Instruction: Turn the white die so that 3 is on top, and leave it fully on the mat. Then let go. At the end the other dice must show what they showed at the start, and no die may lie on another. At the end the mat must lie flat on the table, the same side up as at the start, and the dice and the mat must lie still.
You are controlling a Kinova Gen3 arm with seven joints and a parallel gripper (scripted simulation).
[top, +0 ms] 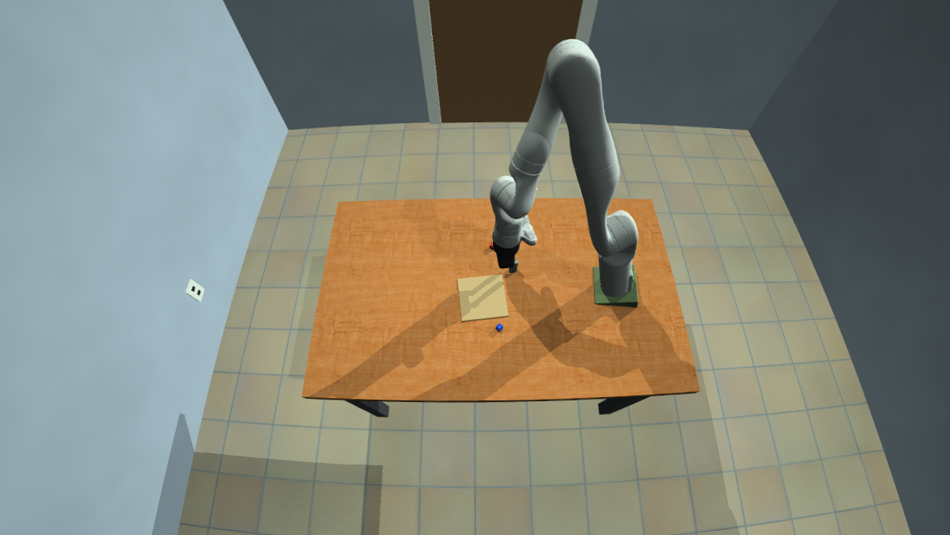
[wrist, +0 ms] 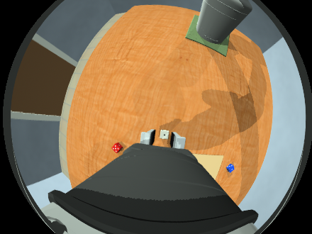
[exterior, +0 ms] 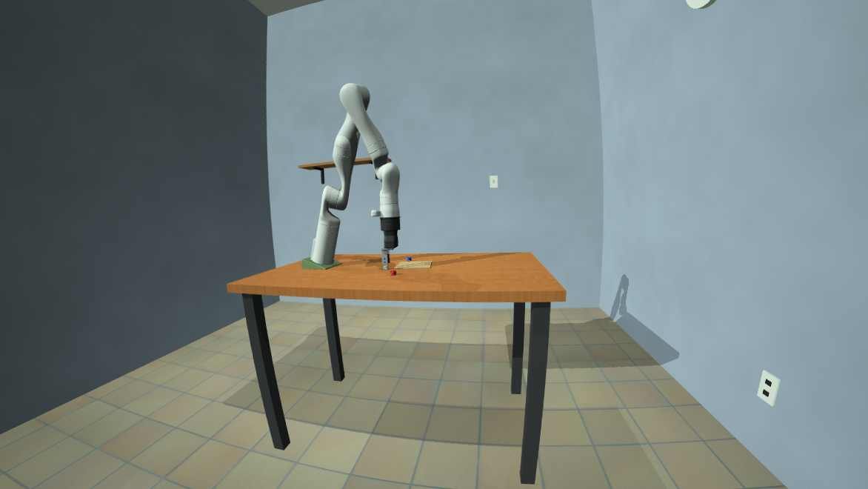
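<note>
Right now my hand is 30 mm above the white die. The rest, counted from my hand: blue die: 190 mm to the left, 40 mm ahead, 30 mm below; then red die: 80 mm to the right, 60 mm ahead, 30 mm below; then tan mat: 90 mm to the left, 90 mm ahead, 40 mm below.
</note>
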